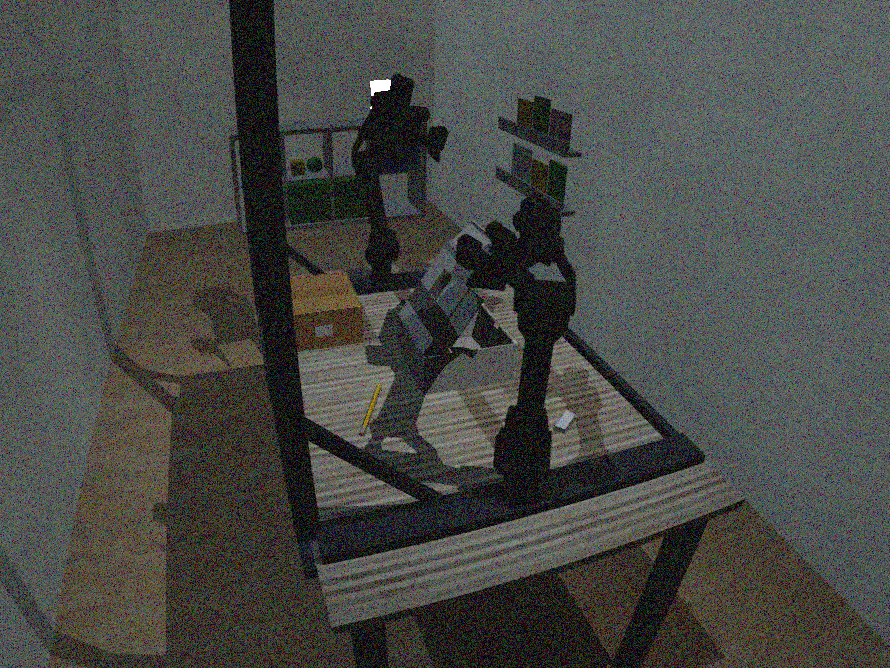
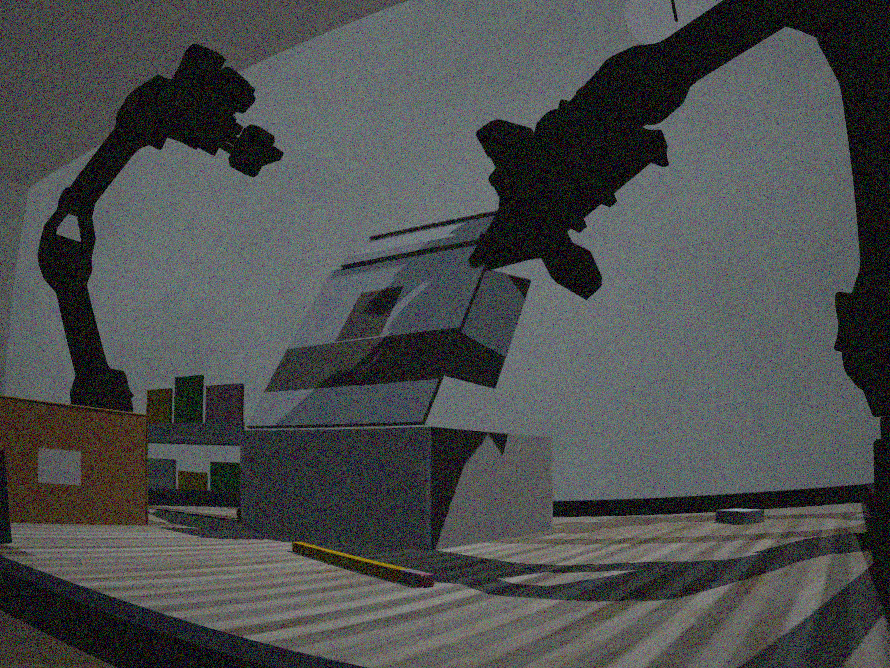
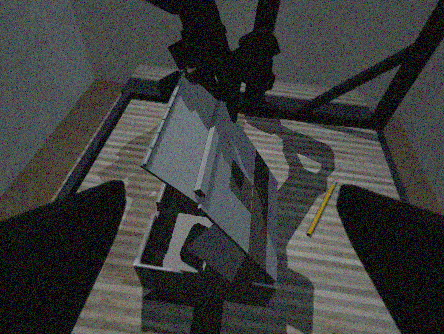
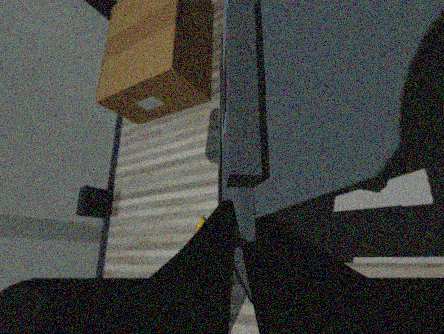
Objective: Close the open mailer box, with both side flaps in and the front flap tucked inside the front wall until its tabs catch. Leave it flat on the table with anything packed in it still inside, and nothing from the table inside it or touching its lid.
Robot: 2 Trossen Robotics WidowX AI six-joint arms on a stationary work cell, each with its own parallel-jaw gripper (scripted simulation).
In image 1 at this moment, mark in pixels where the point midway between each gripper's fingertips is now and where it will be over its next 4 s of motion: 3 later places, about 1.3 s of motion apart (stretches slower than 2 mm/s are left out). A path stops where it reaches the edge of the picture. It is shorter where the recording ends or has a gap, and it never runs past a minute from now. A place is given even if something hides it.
My left gripper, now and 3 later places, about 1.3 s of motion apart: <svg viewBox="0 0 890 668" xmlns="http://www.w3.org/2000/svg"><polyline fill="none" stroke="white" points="422,162 422,257 422,283 425,285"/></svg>
My right gripper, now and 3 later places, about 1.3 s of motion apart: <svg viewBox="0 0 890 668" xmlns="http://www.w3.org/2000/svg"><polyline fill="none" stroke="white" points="468,284 491,272 453,329 460,335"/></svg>
